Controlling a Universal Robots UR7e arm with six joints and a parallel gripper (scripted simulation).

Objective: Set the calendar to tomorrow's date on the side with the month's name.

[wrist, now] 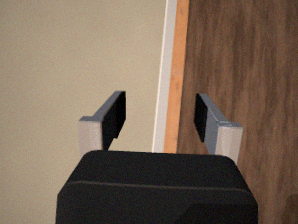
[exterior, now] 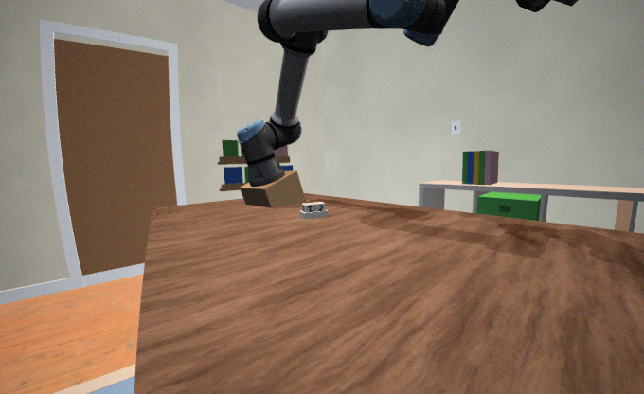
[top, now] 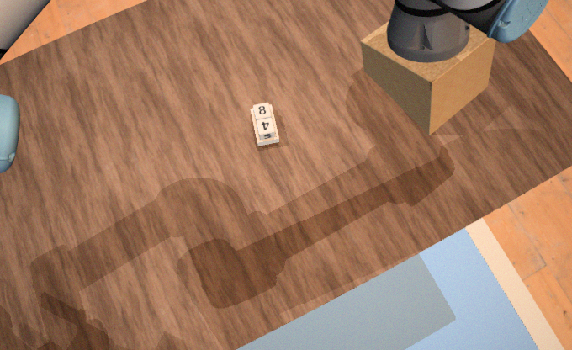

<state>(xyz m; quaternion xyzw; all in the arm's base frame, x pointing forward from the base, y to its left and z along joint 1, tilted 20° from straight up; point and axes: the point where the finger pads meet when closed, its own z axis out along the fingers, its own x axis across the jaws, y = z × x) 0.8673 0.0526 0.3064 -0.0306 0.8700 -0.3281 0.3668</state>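
The digit cube lies 550 mm behind my hand, 60 mm to the left of it and 310 mm below it. From my hand the other things lie so: calendar tray 550 mm behind, 50 mm to the left, 330 mm below.
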